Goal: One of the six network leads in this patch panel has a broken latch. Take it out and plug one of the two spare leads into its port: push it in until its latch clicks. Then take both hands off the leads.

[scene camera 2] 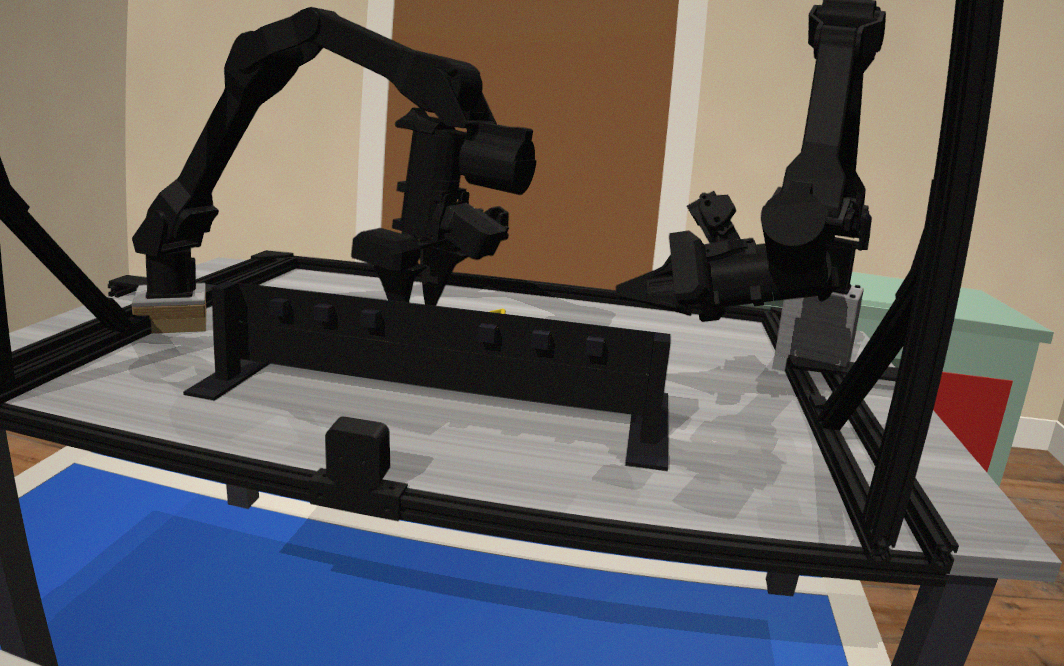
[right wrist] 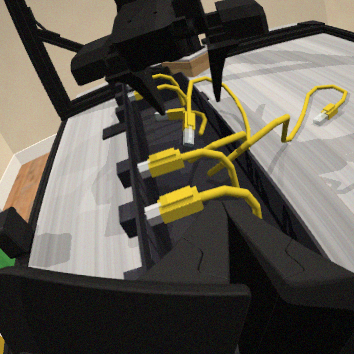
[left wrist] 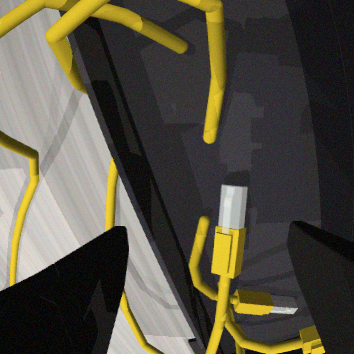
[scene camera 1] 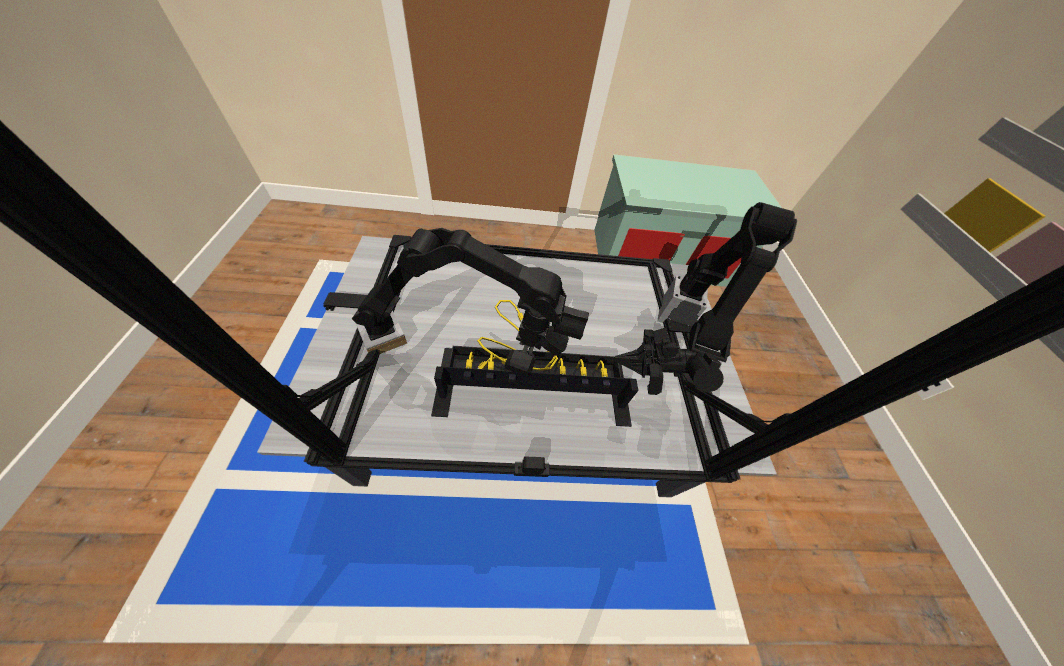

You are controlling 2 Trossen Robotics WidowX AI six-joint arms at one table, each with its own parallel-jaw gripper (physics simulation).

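Where they show: left gripper, fingertip midpoint: [right wrist: 190, 106] [left wrist: 209, 236] [scene camera 1: 523, 355]; right gripper, fingertip midpoint: [scene camera 2: 616, 291] [right wrist: 218, 212] [scene camera 1: 614, 358]; left arm's base, link origin: [scene camera 2: 170, 292] [right wrist: 187, 51] [scene camera 1: 379, 327]; right arm's base, link origin: [scene camera 1: 691, 290].
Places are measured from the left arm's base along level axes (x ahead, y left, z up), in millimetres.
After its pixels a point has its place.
Observation:
The black patch panel [scene camera 1: 445, 382] @(x 87, y -239, z 5 mm) [scene camera 2: 463, 360] @(x 313, y -374, z 11 mm) [right wrist: 135, 182] @(x 368, y -406, z 61 mm) stands across the table's middle. Several yellow leads [scene camera 1: 582, 366] @(x 400, y -382, z 44 mm) [right wrist: 165, 162] @(x 352, y -371, z 46 mm) sit in its ports. One loose yellow plug [left wrist: 229, 247] @(x 256, y -265, z 4 mm) [right wrist: 188, 130] @(x 264, y -274, z -4 mm) with a clear tip lies on the panel's dark tray, out of any port. My left gripper [scene camera 1: 526, 354] @(x 286, y -278, z 34 mm) [scene camera 2: 415, 297] @(x 286, y -278, z 34 mm) [left wrist: 209, 236] @(x 286, y -278, z 34 mm) [right wrist: 190, 106] @(x 286, y -278, z 34 mm) is open and hangs low over the tray, one finger on each side of that plug, not touching it. A spare lead [scene camera 1: 507, 312] @(x 337, y -99, z -37 mm) [right wrist: 326, 112] @(x 382, y -130, z -35 mm) lies on the table behind the panel. My right gripper [scene camera 1: 629, 360] @(x 456, y -419, z 92 mm) [scene camera 2: 625, 287] @(x 456, y -419, z 92 mm) [right wrist: 218, 212] @(x 456, y -419, z 92 mm) is shut and empty at the panel's right end.
A black frame [scene camera 1: 530, 468] [scene camera 2: 569, 529] @(x 322, y -618, z -47 mm) rims the table, with a small block [scene camera 2: 356, 449] @(x 173, y -526, z -4 mm) on its front rail. Yellow cable loops [left wrist: 24, 204] @(x 354, y -178, z -38 mm) [right wrist: 246, 140] @(x 379, y -307, z 31 mm) trail from the tray over the table behind the panel. A green cabinet [scene camera 1: 662, 192] stands at the back right.

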